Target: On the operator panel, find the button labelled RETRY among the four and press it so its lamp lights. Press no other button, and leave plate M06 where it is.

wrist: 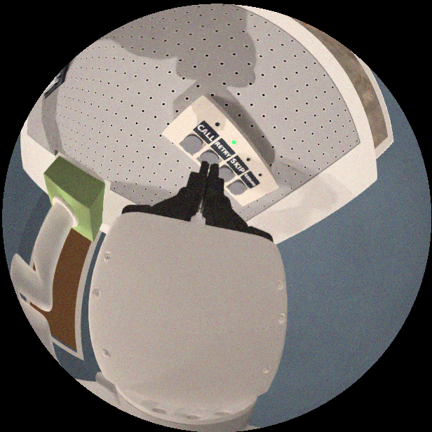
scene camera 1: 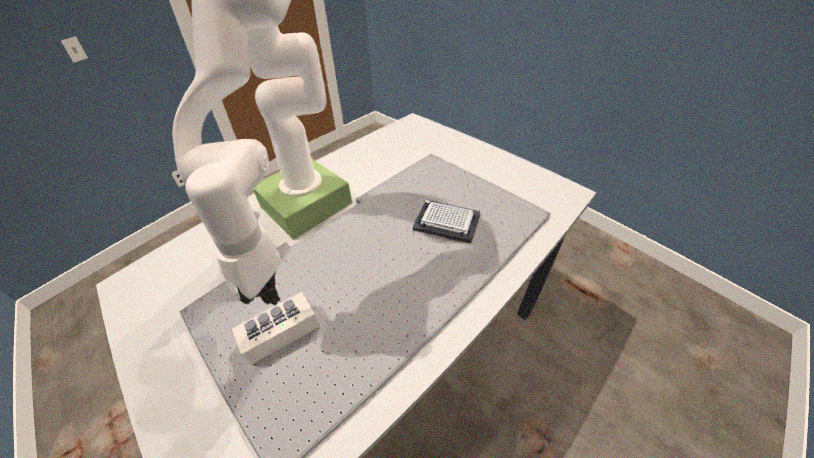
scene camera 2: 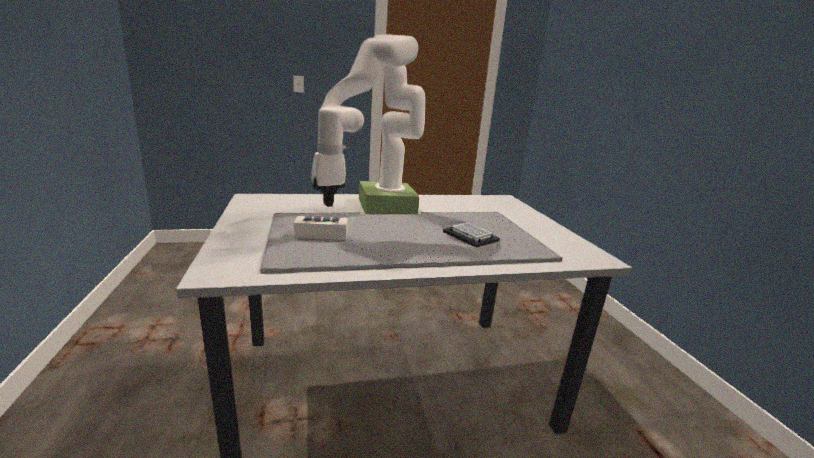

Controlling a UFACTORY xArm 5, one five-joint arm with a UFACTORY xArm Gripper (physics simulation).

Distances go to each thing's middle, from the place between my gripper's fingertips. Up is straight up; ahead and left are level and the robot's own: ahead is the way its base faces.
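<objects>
Cream operator panel point(scene camera 1: 265, 339): 10 mm ahead of my hand, 20 mm to the right of it and 70 mm below it. Black holder point(scene camera 1: 417, 226): 100 mm below my hand and 500 mm to the left of it. Plate M06 point(scene camera 1: 437, 215): 80 mm below my hand, likewise 500 mm to the left of it.
</objects>
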